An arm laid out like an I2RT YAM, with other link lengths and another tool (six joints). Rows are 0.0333 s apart.
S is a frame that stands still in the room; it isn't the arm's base.
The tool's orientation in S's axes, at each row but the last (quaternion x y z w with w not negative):
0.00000, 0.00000, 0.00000, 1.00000
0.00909, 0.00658, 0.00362, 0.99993
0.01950, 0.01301, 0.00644, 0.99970
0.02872, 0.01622, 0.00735, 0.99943
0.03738, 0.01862, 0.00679, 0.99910
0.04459, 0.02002, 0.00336, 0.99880
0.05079, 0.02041, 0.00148, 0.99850
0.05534, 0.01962, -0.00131, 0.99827
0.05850, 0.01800, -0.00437, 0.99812
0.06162, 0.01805, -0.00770, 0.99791
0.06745, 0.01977, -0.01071, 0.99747
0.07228, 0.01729, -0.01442, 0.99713
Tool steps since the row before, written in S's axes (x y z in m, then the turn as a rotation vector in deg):
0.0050, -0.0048, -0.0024, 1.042, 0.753, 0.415
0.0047, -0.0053, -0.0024, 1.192, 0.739, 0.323
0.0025, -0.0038, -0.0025, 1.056, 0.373, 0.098
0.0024, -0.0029, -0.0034, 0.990, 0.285, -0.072
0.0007, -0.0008, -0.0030, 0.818, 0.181, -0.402
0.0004, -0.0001, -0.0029, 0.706, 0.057, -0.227
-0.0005, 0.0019, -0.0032, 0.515, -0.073, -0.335
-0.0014, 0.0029, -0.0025, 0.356, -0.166, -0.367
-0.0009, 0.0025, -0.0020, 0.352, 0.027, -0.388
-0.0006, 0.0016, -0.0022, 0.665, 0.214, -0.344
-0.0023, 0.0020, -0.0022, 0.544, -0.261, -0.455
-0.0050, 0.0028, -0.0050, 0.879, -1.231, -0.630
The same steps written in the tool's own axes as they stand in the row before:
0.0050, -0.0048, -0.0024, 1.042, 0.753, 0.415
0.0047, -0.0054, -0.0022, 1.193, 0.736, 0.325
0.0025, -0.0039, -0.0023, 1.058, 0.363, 0.111
0.0025, -0.0031, -0.0031, 0.996, 0.267, -0.056
0.0008, -0.0010, -0.0029, 0.835, 0.140, -0.383
0.0005, -0.0004, -0.0029, 0.715, 0.033, -0.203
-0.0004, 0.0016, -0.0034, 0.528, -0.107, -0.305
-0.0013, 0.0026, -0.0029, 0.370, -0.204, -0.332
-0.0008, 0.0022, -0.0023, 0.366, -0.015, -0.376
-0.0005, 0.0013, -0.0024, 0.674, 0.182, -0.344
-0.0022, 0.0016, -0.0025, 0.567, -0.307, -0.395
-0.0049, 0.0019, -0.0055, 0.933, -1.281, -0.417

